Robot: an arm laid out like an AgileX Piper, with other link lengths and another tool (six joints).
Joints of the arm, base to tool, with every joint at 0 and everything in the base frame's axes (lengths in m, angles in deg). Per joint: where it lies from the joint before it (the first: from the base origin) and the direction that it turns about. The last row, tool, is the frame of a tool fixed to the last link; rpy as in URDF.
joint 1: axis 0 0 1 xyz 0.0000 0.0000 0.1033
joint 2: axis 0 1 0 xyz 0.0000 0.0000 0.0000
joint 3: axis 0 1 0 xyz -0.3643 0.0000 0.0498
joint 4: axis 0.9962 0 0.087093 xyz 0.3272 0.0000 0.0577
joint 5: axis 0 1 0 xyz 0.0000 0.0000 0.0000
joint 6: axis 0.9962 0 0.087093 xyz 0.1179 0.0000 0.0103
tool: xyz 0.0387 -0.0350 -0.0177 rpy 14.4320 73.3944 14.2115
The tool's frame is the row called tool.
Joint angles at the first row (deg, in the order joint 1, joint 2, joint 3, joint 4, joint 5, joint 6):
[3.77, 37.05, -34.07, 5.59, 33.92, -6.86]
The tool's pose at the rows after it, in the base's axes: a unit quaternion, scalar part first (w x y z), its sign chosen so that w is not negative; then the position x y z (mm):
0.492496 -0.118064 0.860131 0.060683 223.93 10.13 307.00
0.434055 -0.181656 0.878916 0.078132 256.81 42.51 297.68
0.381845 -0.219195 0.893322 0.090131 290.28 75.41 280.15
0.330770 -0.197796 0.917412 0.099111 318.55 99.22 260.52
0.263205 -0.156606 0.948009 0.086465 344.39 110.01 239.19
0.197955 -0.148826 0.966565 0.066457 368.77 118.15 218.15
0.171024 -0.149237 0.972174 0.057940 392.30 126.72 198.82
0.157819 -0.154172 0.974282 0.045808 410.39 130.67 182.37
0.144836 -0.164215 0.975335 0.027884 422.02 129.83 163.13
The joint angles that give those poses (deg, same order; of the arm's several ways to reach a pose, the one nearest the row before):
[9.62, 46.22, -40.14, 5.74, 40.77, -12.70]
[15.44, 55.36, -44.42, 5.80, 43.12, -14.63]
[19.73, 64.79, -48.49, 5.93, 43.96, -14.88]
[21.59, 73.52, -53.12, 6.17, 45.72, -10.33]
[21.67, 82.29, -58.79, 4.93, 50.68, -4.09]
[21.67, 90.39, -64.43, 3.80, 56.18, -2.09]
[21.67, 96.37, -68.34, 3.43, 57.39, -1.84]
[21.67, 100.62, -70.92, 2.21, 57.51, -1.70]
[21.67, 103.98, -71.88, 0.16, 57.03, -1.66]

